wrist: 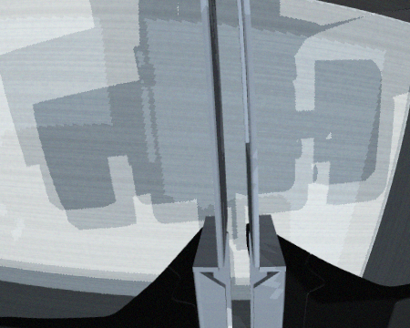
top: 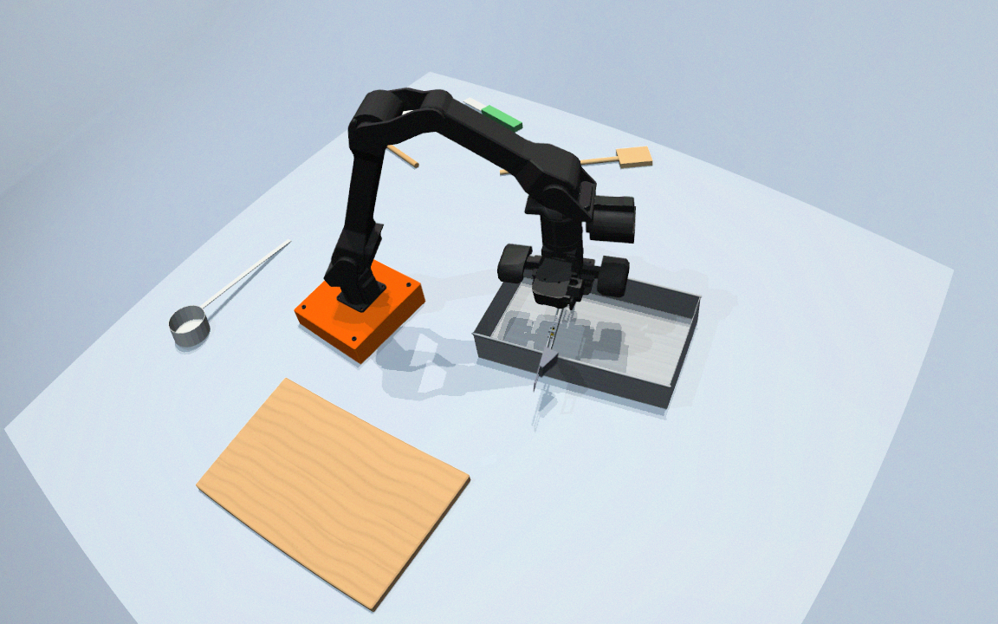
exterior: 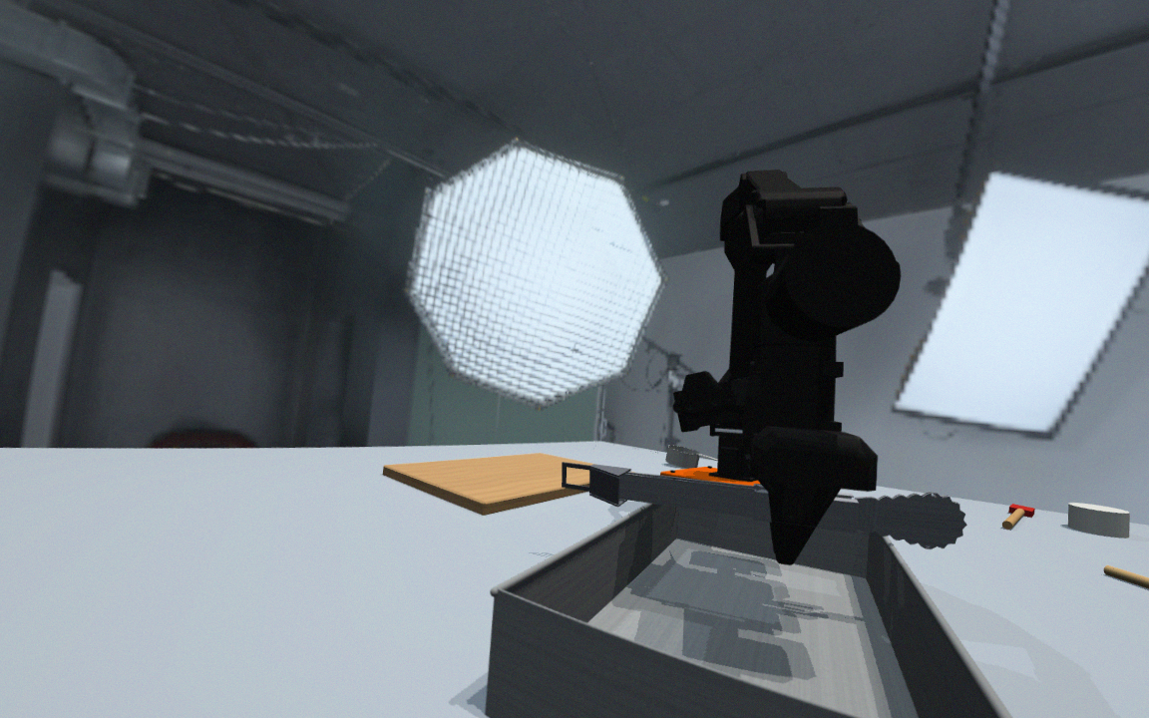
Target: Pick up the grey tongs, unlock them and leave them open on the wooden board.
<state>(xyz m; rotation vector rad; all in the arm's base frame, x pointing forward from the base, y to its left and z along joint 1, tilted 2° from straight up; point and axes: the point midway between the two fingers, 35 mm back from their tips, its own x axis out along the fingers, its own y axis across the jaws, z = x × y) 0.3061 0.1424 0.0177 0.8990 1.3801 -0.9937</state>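
My gripper tip is now 50 mm short of the dark roasting tin, 10 mm to the left of it and 10 mm above it. Also, from my gripper tip: wooden board (130 mm behind, 440 mm to the right, 30 mm below); white disc (590 mm behind, 320 mm to the left, 20 mm below).
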